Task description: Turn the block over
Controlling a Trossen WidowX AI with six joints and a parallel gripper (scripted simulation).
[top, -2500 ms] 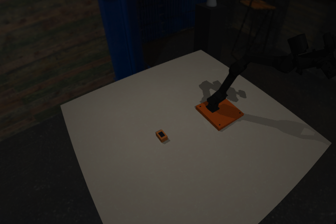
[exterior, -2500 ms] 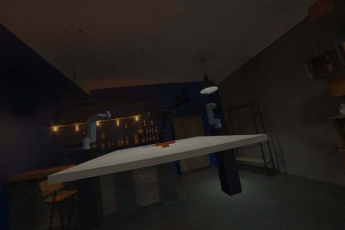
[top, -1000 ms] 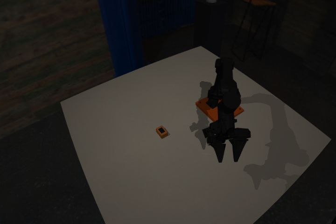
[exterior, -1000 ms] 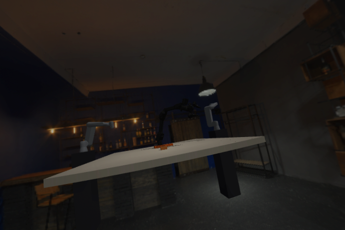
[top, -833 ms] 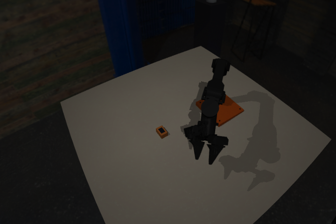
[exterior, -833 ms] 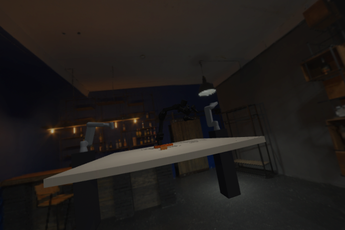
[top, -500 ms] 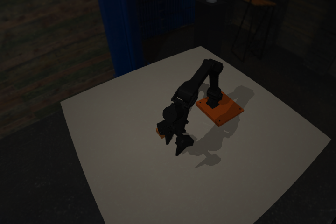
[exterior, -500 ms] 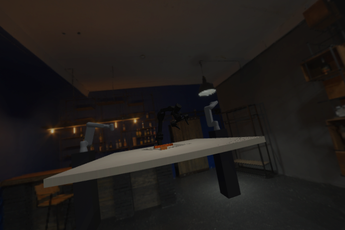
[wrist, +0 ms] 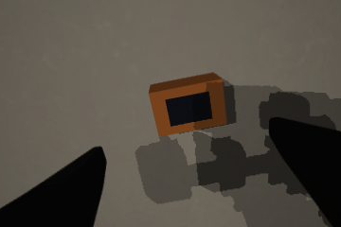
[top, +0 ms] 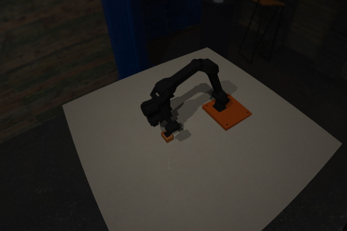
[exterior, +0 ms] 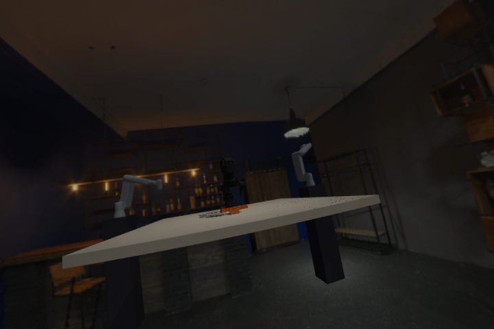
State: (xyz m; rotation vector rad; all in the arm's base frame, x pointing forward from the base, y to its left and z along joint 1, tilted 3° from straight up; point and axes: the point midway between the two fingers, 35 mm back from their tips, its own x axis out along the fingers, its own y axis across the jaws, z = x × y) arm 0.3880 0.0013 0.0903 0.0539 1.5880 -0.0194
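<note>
Right now my gripper tip is 1 cm past the orange block, 1 cm to the left of it and 7 cm above it.
</note>
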